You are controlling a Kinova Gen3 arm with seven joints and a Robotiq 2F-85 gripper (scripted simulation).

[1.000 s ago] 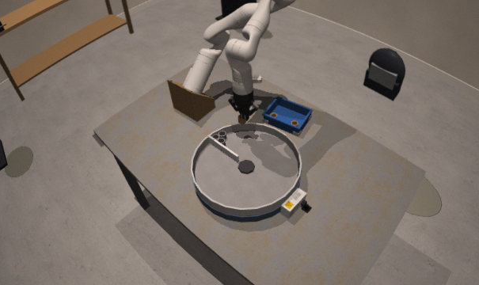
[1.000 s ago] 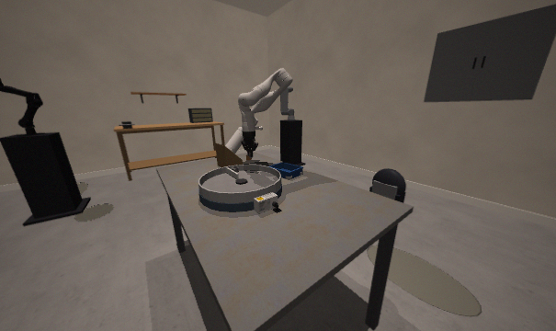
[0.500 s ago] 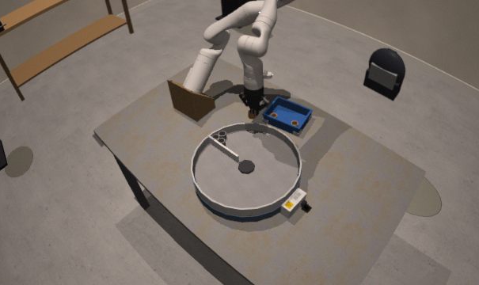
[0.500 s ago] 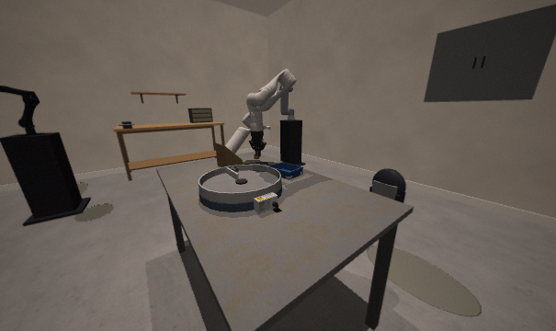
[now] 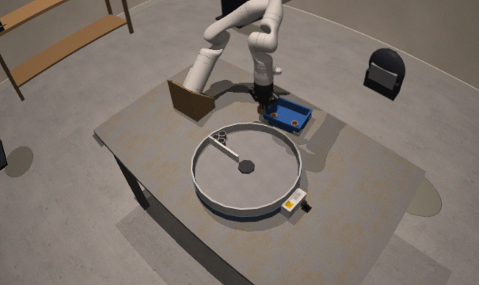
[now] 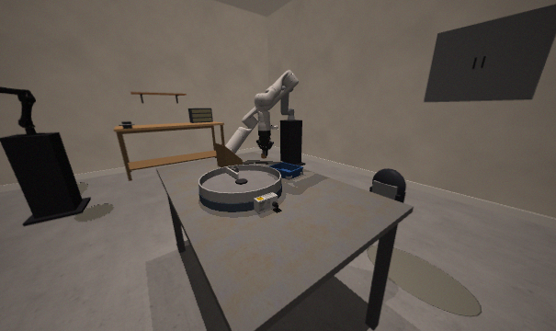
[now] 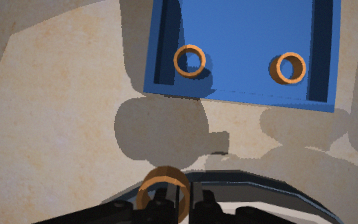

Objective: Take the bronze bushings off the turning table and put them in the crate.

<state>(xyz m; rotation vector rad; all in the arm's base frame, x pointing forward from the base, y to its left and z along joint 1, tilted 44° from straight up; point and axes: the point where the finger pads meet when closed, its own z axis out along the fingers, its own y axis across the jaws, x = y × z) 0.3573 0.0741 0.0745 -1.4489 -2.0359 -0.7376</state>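
Right now my hand is 10 mm short of the blue crate, 140 mm to the right of it and 140 mm above it. Round my hand: round turning table (110 mm ahead, 210 mm to the right, 110 mm below).
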